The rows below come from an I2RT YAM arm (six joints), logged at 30 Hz.
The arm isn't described. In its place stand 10 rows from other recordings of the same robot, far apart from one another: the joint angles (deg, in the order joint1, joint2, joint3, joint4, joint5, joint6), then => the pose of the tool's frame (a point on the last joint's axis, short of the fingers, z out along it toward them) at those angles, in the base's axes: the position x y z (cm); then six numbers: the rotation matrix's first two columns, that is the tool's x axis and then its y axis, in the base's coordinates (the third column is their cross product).
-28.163 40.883 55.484 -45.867 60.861 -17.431 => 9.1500 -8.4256 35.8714 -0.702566 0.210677 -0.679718 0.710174 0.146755 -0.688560
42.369 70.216 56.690 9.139 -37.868 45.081 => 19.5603 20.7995 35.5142 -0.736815 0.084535 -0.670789 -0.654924 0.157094 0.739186
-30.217 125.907 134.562 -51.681 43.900 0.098 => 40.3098 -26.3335 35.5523 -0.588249 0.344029 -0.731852 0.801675 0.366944 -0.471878
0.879 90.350 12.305 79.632 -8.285 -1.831 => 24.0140 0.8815 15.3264 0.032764 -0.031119 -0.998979 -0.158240 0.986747 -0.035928
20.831 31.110 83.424 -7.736 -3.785 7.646 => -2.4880 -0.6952 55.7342 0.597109 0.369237 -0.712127 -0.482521 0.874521 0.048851
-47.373 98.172 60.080 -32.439 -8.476 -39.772 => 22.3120 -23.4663 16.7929 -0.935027 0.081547 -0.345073 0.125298 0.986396 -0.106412
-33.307 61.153 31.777 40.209 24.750 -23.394 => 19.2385 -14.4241 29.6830 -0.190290 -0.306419 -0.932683 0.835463 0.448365 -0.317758
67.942 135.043 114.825 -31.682 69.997 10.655 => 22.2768 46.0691 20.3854 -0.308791 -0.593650 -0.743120 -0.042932 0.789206 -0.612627
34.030 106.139 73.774 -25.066 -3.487 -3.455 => 32.3164 22.0836 19.4317 -0.661852 -0.519512 -0.540425 -0.626750 0.778995 0.018723
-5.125 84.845 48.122 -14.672 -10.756 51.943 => 29.5934 -1.9871 19.2870 -0.502026 0.821694 -0.269793 0.595468 0.554640 0.581199
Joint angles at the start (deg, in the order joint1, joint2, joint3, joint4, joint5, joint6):
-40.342, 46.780, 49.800, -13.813, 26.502, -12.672
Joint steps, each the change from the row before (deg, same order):
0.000, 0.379, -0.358, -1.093, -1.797, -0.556
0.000, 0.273, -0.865, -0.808, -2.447, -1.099
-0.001, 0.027, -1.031, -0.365, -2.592, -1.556
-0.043, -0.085, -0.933, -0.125, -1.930, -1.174
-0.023, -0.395, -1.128, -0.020, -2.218, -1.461
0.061, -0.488, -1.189, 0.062, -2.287, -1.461
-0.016, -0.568, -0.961, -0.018, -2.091, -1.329
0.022, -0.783, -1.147, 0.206, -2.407, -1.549
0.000, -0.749, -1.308, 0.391, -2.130, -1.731
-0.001, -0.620, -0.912, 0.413, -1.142, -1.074
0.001, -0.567, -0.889, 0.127, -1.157, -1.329
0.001, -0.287, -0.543, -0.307, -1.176, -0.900
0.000, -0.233, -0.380, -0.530, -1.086, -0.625
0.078, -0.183, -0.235, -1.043, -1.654, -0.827
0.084, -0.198, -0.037, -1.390, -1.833, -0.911
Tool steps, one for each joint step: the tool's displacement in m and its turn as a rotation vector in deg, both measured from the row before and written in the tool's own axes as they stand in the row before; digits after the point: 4 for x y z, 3 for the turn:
0.0043, 0.0032, 0.0022, -2.121, 1.206, -1.347
0.0062, 0.0043, 0.0027, -2.802, 1.151, -1.874
0.0058, 0.0040, 0.0021, -2.848, 0.608, -2.065
0.0048, 0.0030, 0.0015, -2.074, 0.352, -1.474
0.0051, 0.0031, 0.0006, -2.312, 0.018, -1.670
0.0050, 0.0035, 0.0003, -2.417, -0.193, -1.638
0.0039, 0.0027, -0.0004, -2.085, -0.355, -1.411
0.0041, 0.0031, -0.0009, -2.308, -0.770, -1.583
0.0046, 0.0033, -0.0003, -2.017, -0.705, -1.753
0.0029, 0.0020, -0.0006, -0.982, -0.593, -1.061
0.0033, 0.0023, -0.0004, -1.124, -0.339, -1.346
0.0026, 0.0021, 0.0000, -1.303, -0.044, -0.937
0.0022, 0.0019, -0.0001, -1.277, 0.083, -0.656
0.0021, 0.0026, -0.0002, -2.041, 0.122, -0.878
0.0016, 0.0025, -0.0007, -2.269, 0.117, -0.931

